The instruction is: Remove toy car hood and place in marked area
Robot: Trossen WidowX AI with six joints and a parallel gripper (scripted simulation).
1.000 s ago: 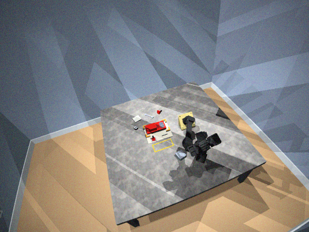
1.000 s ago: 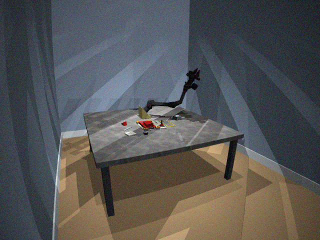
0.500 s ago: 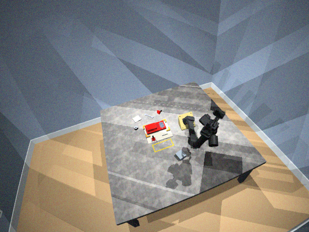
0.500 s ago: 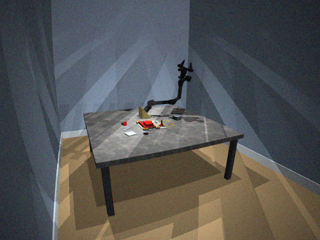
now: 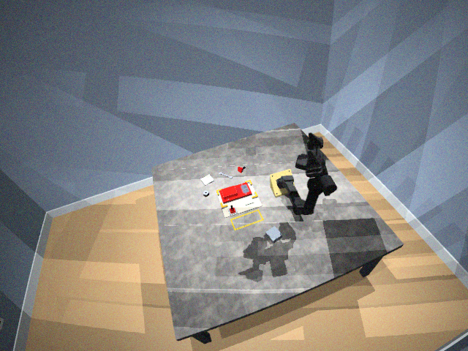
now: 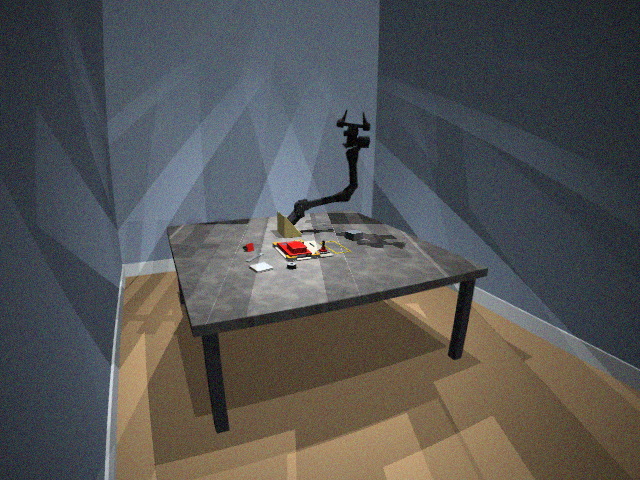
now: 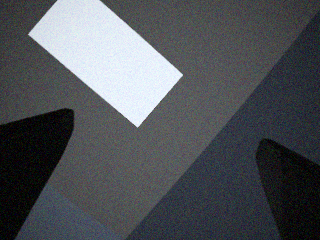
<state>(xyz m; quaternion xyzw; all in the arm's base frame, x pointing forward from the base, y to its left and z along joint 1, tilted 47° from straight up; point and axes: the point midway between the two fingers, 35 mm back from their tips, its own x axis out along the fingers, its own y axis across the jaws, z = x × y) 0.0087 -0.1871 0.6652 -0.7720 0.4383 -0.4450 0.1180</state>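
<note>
My gripper tip is 650 mm above the red hood, 460 mm to the left of it and 250 mm short of it.
</note>
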